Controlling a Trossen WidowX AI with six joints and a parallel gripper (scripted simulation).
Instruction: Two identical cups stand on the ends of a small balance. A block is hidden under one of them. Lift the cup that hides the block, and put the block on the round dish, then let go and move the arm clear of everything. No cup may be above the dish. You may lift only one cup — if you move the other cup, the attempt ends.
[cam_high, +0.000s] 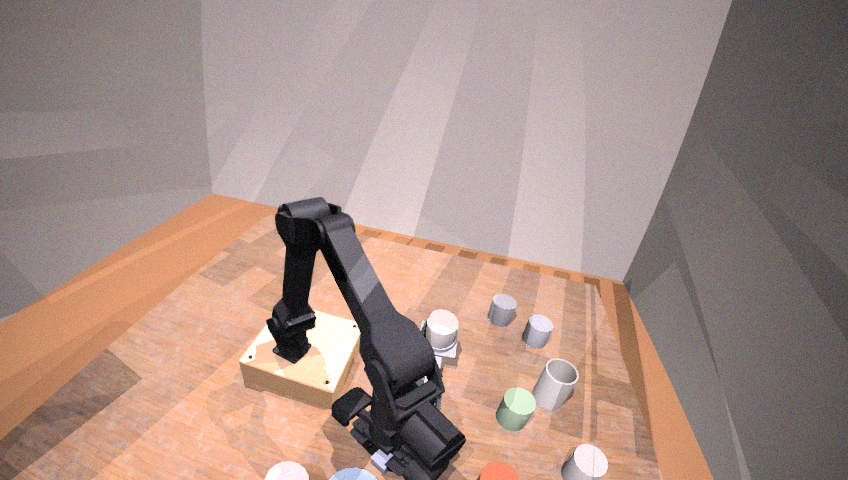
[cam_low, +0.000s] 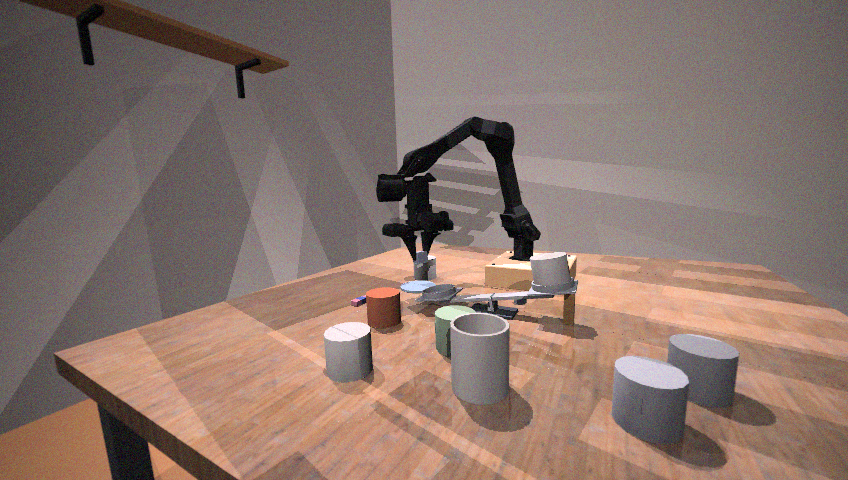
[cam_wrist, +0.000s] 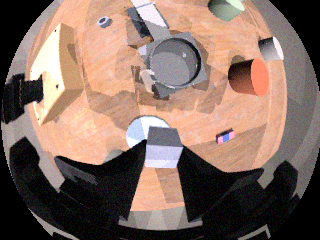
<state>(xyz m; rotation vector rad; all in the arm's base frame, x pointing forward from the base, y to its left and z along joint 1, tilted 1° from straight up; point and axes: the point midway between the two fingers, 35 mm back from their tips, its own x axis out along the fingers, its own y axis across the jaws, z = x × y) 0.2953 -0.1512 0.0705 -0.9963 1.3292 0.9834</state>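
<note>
Right now my gripper tip is 9 cm above the pale blue round dish, 4 cm to the left of it and 3 cm past it. Also, from my gripper tip: small balance 22 cm to the left, 5 cm below, 1 cm ahead; then small nut 24 cm to the left, 9 cm behind, 8 cm below; then orange cylinder 20 cm ahead, 6 cm below, 5 cm to the left.
</note>
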